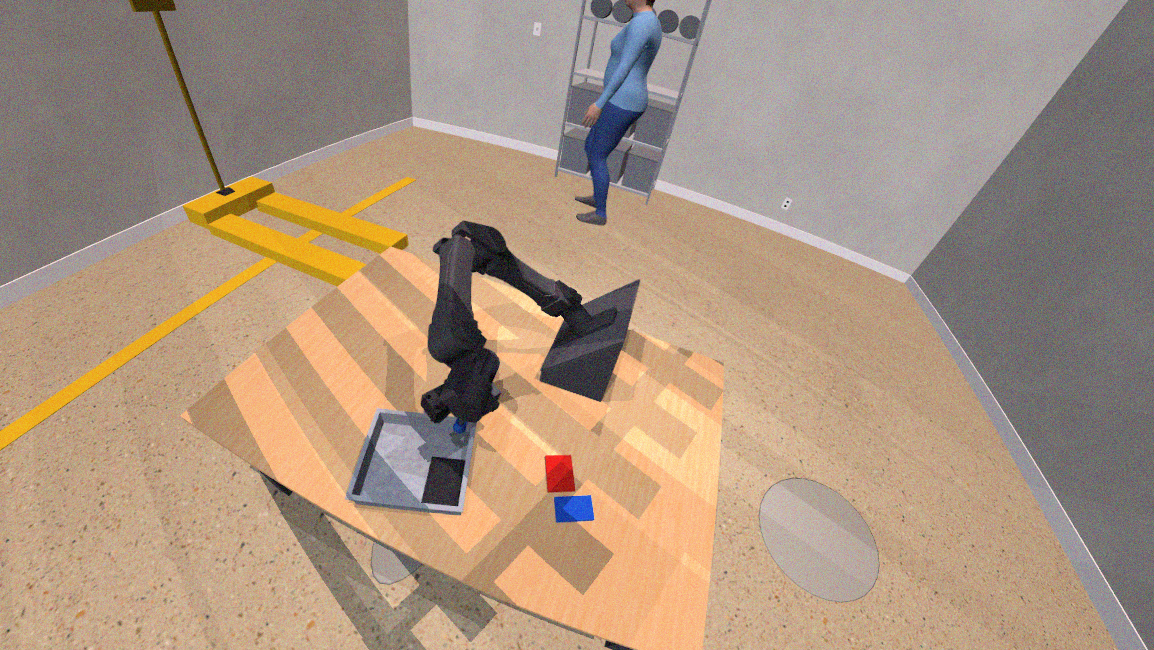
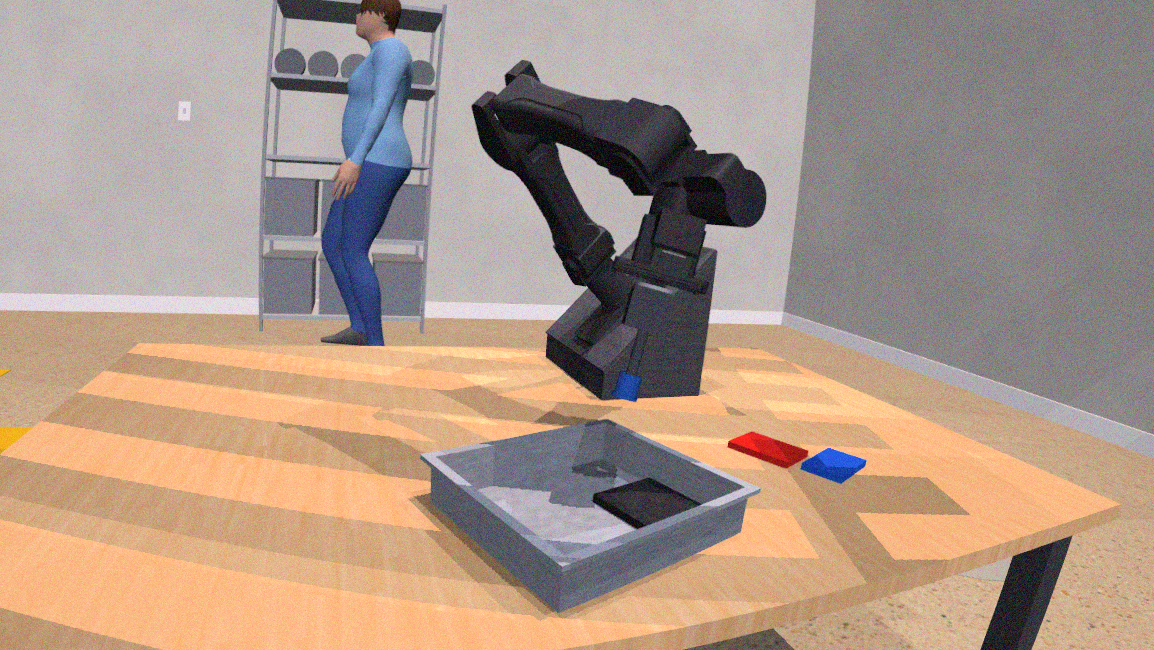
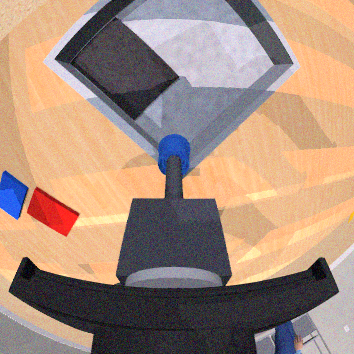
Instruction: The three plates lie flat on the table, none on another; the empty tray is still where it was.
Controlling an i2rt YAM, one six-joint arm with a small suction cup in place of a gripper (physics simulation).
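Places are measured from the arm's base along level axes (x ahead, y right, z down), in centimetres.
Pixels of known places: hand, its tool point: [image 1: 459, 427] [image 2: 624, 397] [image 3: 173, 148]; arm's base, origin of its link: [image 1: 586, 328] [image 2: 623, 300].
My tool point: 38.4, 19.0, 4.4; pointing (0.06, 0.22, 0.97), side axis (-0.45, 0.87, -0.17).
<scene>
For each thing: its top centre in the pictures, then the offset to it from my tool point, as dx, dy, dz. Level surfaces: height alone.
- red plate, centre of its top: [image 2: 768, 445] [image 3: 50, 214] [image 1: 560, 472] -2.0, -24.2, +8.8
- blue plate, centre of its top: [image 2: 835, 461] [image 3: 9, 197] [image 1: 574, 507] +5.2, -29.6, +8.8
- black plate, centre of its top: [image 2: 662, 507] [image 3: 123, 66] [image 1: 444, 482] +9.8, -0.4, +8.5
- grey tray, centre of its top: [image 2: 590, 474] [image 3: 190, 44] [image 1: 415, 456] +8.2, +7.3, +4.7
- wooden table, height of its surface: dz +9.7
A red plate [image 1: 559, 473] [image 2: 767, 449] [image 3: 52, 211] and a blue plate [image 1: 574, 508] [image 2: 834, 465] [image 3: 12, 195] lie flat on the table, side by side and not stacked. A black plate [image 1: 443, 481] [image 2: 646, 500] [image 3: 122, 67] lies inside the grey tray [image 1: 407, 507] [image 2: 654, 569] [image 3: 95, 100], on its floor at the side toward the coloured plates. The tray stands on the table. My gripper, a blue suction cup [image 1: 459, 427] [image 2: 626, 387] [image 3: 174, 150], is open and bears nothing. It hangs above the tray's arm-side corner, apart from all plates.
The arm's dark wedge-shaped base [image 1: 593, 351] [image 2: 666, 339] stands at the back of the wooden table [image 1: 646, 581] [image 2: 201, 516]. A person in blue [image 1: 625, 88] [image 2: 375, 145] stands by a shelf rack [image 1: 679, 88] [image 2: 264, 201] behind the table. A yellow frame [image 1: 290, 250] lies on the floor.
</scene>
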